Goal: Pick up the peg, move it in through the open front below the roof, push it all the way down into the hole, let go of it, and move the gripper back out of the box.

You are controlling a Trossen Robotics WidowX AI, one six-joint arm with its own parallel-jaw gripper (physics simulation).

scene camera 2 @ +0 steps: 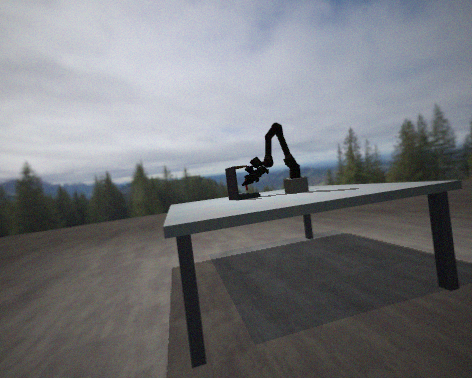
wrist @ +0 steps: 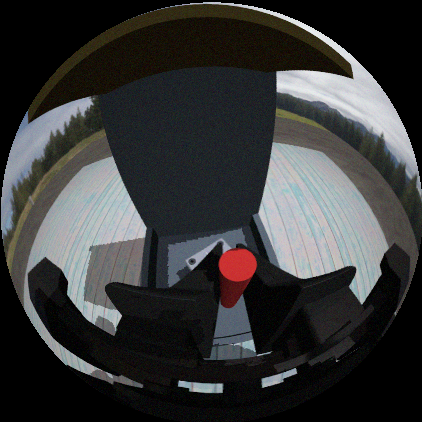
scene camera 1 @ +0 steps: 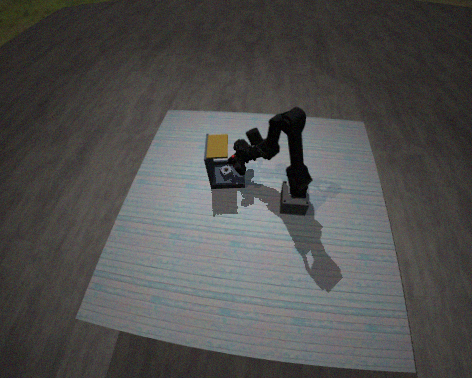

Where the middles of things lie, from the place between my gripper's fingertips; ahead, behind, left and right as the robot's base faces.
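Measuring from my hand, I find the red peg (wrist: pixel 236 265) 3 cm behind it. The dark box (scene camera 1: pixel 218 178) is 2 cm to the left of my hand and 2 cm above it, while the back wall (wrist: pixel 192 145) is 8 cm ahead of my hand, 2 cm to the left of it and 2 cm above it. Going by their middles, the back wall is the farthest from my hand of the things named here.
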